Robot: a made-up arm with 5 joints. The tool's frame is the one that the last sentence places.
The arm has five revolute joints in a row. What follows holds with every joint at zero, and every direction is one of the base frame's. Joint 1 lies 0.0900 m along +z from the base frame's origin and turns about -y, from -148.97 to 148.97 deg. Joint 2 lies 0.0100 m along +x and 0.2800 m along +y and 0.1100 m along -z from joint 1 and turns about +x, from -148.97 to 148.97 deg. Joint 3 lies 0.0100 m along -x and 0.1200 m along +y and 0.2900 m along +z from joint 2 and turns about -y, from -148.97 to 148.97 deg. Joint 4 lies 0.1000 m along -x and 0.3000 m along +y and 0.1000 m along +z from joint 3 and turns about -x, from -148.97 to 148.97 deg. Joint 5 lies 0.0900 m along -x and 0.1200 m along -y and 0.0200 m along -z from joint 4 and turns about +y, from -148.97 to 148.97 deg. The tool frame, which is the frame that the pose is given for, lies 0.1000 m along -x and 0.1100 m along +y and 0.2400 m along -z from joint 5; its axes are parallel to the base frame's.
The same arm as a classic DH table. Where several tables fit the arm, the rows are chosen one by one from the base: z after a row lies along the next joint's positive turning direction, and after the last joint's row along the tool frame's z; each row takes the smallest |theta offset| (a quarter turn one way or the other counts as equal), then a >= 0, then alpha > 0; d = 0 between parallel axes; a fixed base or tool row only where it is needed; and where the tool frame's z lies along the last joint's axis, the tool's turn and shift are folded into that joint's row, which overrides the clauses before.
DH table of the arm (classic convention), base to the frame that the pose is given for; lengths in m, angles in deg. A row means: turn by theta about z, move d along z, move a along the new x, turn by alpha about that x. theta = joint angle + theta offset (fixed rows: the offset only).
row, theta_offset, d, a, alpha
base (fixed), 0, 0.09, 0, 90
joint 1, -90, -0.28, 0.11, -90
joint 2, 0, 0, -0.29, 90
joint 3, 0, -0.42, -0.1, 90
joint 4, 0, 0.19, 0.02, 90
joint 5, 90, -0.01, 0.1, -90
tool (fixed), 180, -0.24, 0, 0
Joint limits (deg, base to tool): -148.97..148.97 -148.97..148.97 -148.97..148.97 -148.97..148.97 -148.97..148.97

